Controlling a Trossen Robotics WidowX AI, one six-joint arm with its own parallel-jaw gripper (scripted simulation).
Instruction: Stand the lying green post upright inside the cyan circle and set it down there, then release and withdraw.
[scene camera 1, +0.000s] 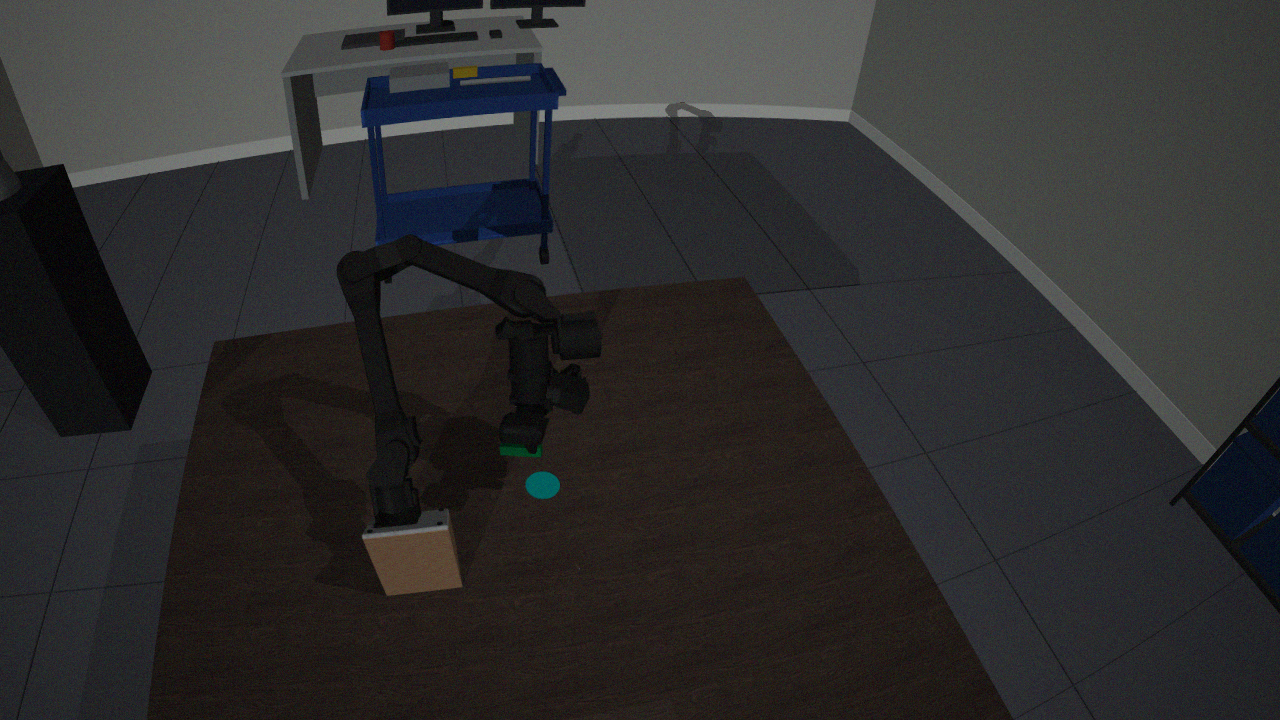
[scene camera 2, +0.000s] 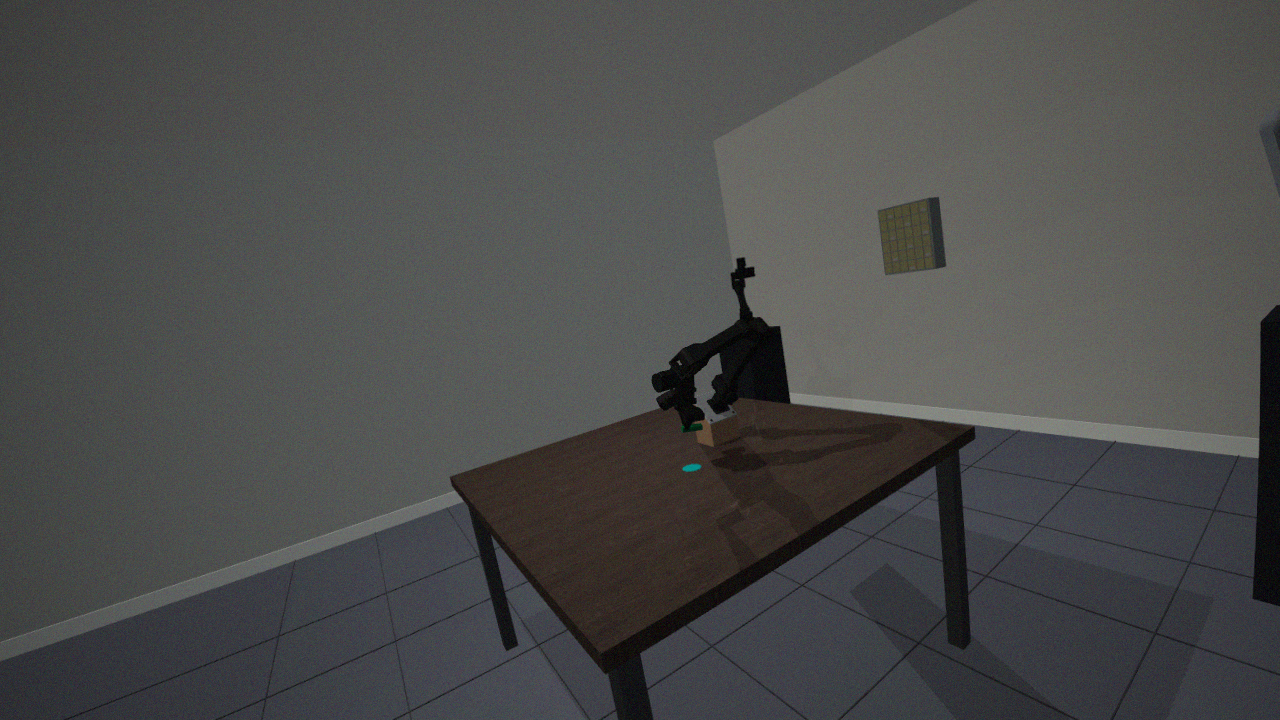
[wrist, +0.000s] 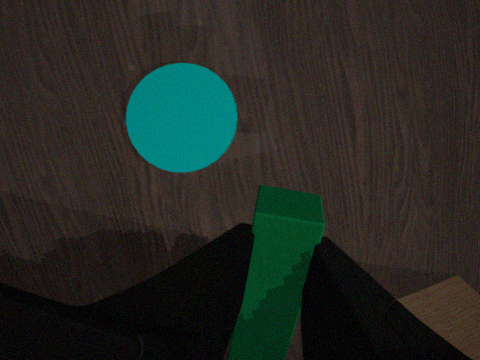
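Note:
With my gripper I am carrying a green post, and I can see that gripper in scene camera 2 as well as in the wrist view. There is also a cyan circle that I see.

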